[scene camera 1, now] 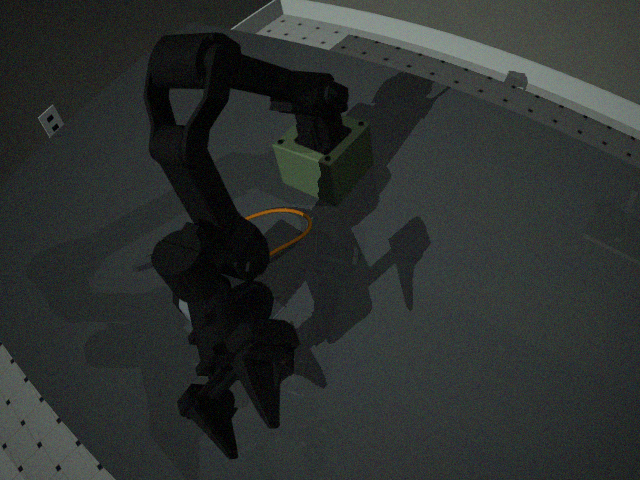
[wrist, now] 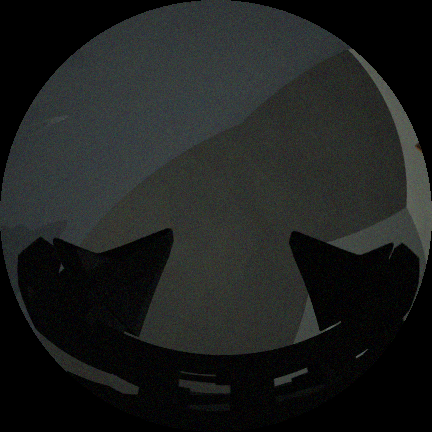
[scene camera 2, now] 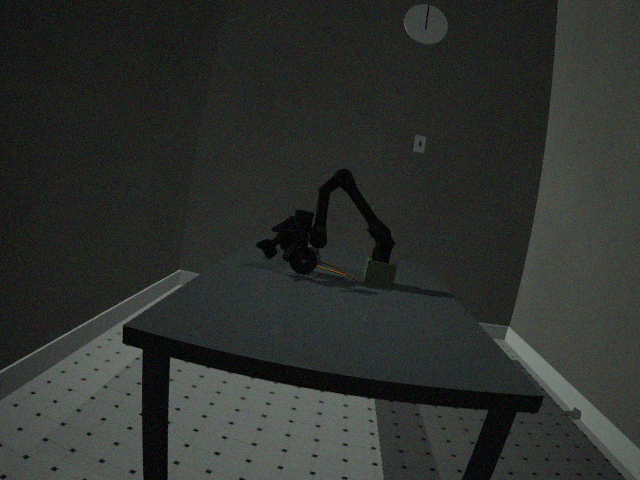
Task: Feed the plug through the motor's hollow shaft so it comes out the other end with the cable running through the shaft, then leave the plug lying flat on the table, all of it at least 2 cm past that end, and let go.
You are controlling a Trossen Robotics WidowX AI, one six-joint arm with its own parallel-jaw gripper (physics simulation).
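Places are measured from the arm's base along level axes (x ahead, y left, z up), in millimetres.
Pixels of known places: gripper, fingertip midpoint: [scene camera 1: 252, 444] [wrist: 233, 236] [scene camera 2: 264, 237]; arm's base, origin of the base link: [scene camera 1: 323, 136] [scene camera 2: 380, 261].
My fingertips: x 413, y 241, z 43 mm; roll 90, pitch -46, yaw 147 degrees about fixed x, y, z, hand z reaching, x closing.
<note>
For each thing: its top centre in the pictures, then the offset to it from my fingertips. "spot": a spot on its surface instead. Level surfaces: height alone.
- motor, middle of its top: [scene camera 1: 211, 278] [scene camera 2: 308, 246] 132 mm back, 196 mm right, 32 mm down
- orange cable, surface spot: [scene camera 1: 281, 210] spot: 313 mm back, 260 mm right, 129 mm down
- dark table, its level: 134 mm down
The motor [scene camera 1: 261, 302] [scene camera 2: 303, 260] lies on its side on the table, a dark round end showing; the arm hides most of it in scene camera 1. The orange cable [scene camera 1: 281, 210] [scene camera 2: 336, 270] makes a loop between the motor and the green block. Its far parts pass behind the arm. The plug cannot be made out, and whether cable is inside the shaft is hidden. My gripper [scene camera 1: 253, 441] [wrist: 233, 236] is open, its fingers wide apart and empty. It hangs above the table, beyond the motor as seen from the green block, with fingers slanting down in scene camera 1.
The arm stands on a green block [scene camera 1: 297, 170] [scene camera 2: 379, 272] and arches over the cable. The dark table [scene camera 1: 516, 258] [scene camera 2: 310, 320] carries broad arm shadows. A small orange patch at the wrist view's right edge is too small to identify.
</note>
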